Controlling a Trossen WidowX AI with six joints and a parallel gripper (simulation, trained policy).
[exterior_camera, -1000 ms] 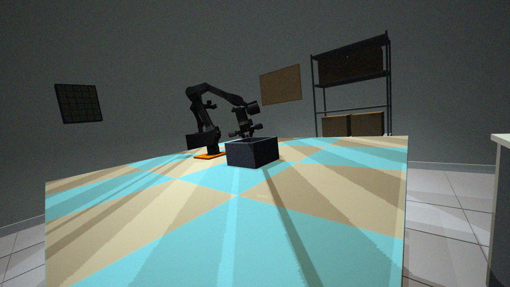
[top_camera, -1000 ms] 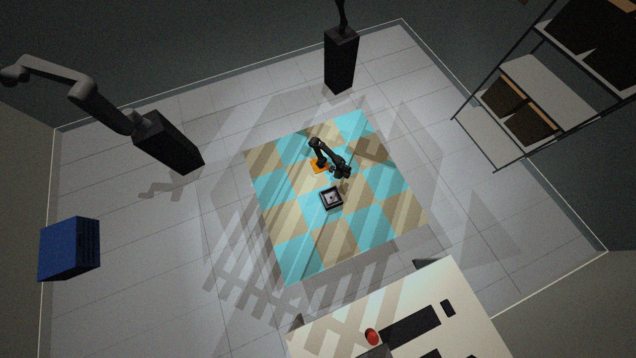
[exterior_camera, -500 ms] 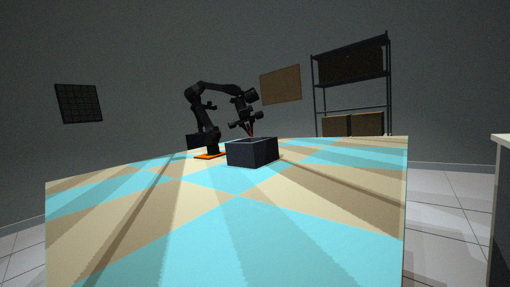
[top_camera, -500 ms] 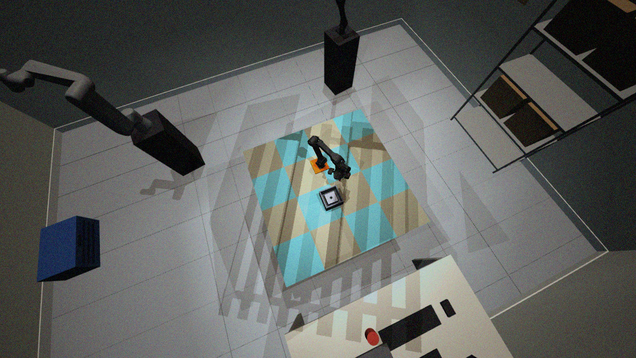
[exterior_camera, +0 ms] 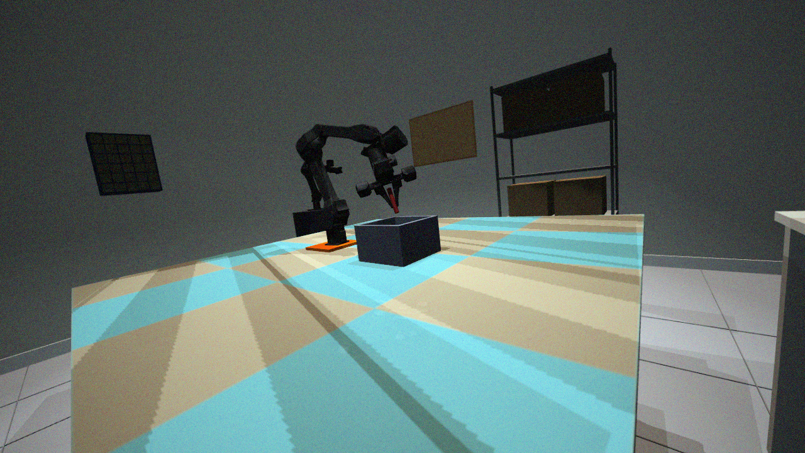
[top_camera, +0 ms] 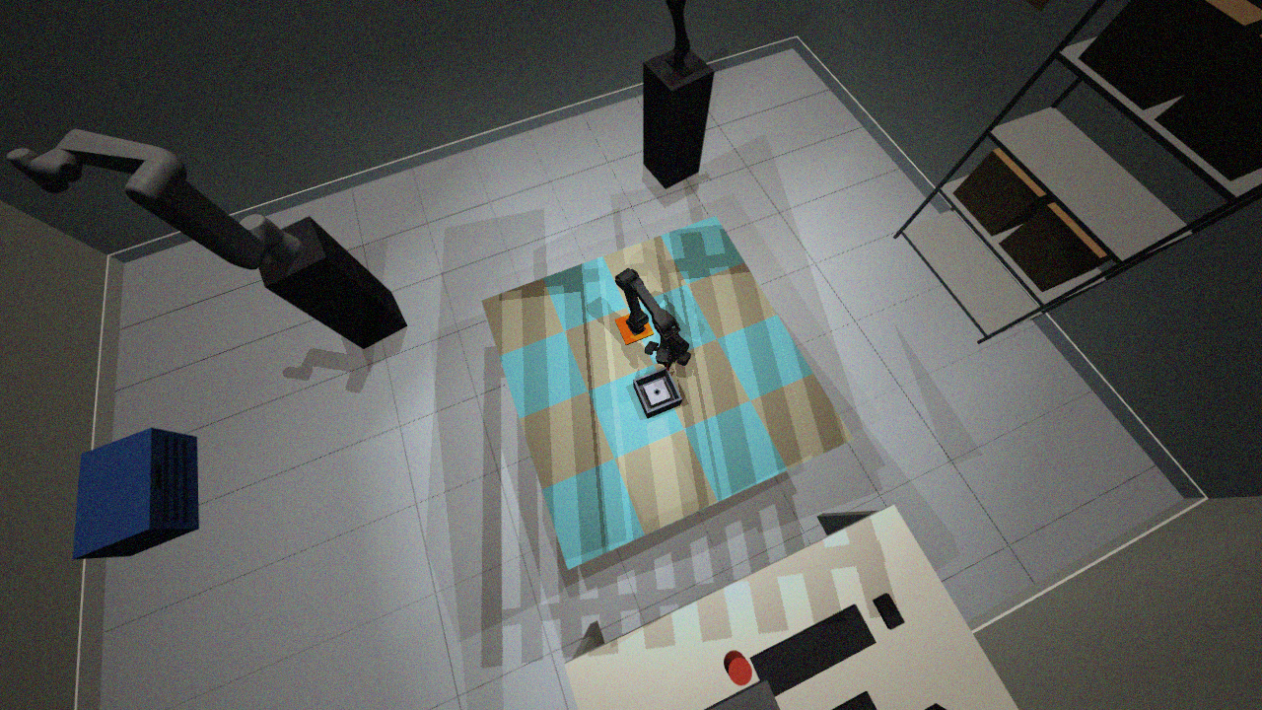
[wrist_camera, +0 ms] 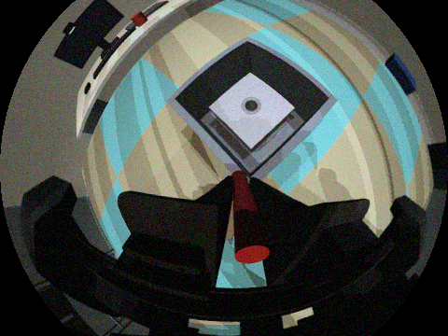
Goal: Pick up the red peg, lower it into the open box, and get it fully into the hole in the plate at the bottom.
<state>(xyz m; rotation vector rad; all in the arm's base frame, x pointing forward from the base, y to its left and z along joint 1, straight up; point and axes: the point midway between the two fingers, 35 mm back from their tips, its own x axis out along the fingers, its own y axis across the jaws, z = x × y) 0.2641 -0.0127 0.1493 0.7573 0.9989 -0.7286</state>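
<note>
Now: gripper tip 9 cm to the left of the pale plate, 8 cm above it and 5 cm short of it. Round my gripper tip: dark box: 10 cm below, 9 cm to the right, 5 cm ahead; then red peg: 2 cm above, 1 cm to the left, 1 cm behind.
</note>
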